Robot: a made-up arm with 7 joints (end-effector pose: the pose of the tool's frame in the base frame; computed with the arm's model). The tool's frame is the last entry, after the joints.
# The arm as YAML. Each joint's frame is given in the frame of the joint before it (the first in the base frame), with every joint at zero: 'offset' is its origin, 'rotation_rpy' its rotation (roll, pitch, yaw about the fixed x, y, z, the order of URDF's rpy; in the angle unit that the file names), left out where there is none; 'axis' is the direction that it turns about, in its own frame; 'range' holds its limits. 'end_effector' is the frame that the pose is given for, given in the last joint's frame.
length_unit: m
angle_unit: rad
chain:
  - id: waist
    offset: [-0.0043, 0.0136, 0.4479]
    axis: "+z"
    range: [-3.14, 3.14]
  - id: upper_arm
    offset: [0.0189, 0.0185, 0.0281]
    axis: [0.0, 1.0, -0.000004]
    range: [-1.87, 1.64]
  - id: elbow
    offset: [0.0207, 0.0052, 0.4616]
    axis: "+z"
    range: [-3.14, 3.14]
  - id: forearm
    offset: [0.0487, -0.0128, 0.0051]
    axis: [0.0, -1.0, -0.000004]
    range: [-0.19, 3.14]
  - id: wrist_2
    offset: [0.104, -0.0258, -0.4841]
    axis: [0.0, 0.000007, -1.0]
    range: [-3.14, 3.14]
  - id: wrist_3
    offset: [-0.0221, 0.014, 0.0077]
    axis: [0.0, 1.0, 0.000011]
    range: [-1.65, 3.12]
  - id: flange
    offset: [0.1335, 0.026, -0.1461]
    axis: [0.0, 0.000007, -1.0]
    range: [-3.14, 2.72]
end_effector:
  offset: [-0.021, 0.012, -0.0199]
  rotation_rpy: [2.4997, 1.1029, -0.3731]
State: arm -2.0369 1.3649 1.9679 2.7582 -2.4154 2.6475 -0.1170
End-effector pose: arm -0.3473 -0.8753 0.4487 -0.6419 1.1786 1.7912
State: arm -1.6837 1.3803 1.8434 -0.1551 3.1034 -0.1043 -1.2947
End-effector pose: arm -0.0022 0.1279 0.3498 -0.7521 0.3206 1.8986
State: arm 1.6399 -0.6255 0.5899 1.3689 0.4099 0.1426 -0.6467
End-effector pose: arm -0.4234 0.2267 1.2631 -1.3087 -2.1894 -1.4452
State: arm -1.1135 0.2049 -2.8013 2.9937 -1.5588 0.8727 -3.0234
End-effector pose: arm 0.1491 -0.1105 1.6385 -0.0280 -0.4296 0.9634
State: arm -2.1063 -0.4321 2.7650 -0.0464 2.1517 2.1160 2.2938
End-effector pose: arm 0.1199 0.2137 0.2820 2.0382 1.6493 1.4413
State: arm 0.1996 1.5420 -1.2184 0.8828 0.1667 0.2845 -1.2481
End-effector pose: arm 0.2950 -0.5412 0.2529 0.7066 0.3227 -2.0064
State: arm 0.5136 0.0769 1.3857 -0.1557 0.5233 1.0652 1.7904
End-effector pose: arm -0.0494 0.0191 0.2589 1.3502 -1.0692 -1.0734
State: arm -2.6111 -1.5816 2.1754 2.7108 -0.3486 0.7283 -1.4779
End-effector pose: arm 1.0731 0.3270 0.3531 0.0668 0.7336 -0.2877
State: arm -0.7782 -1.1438 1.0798 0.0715 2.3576 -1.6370 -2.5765
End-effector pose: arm -0.0034 0.0653 0.7140 0.5135 -1.3473 -1.1840
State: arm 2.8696 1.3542 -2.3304 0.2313 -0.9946 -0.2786 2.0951
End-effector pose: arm 0.1557 0.2921 0.5696 -3.0421 0.1938 -0.3821
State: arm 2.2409 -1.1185 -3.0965 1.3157 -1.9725 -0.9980 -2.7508
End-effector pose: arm 0.4130 -0.2989 0.2290 -0.5145 0.9121 1.1610
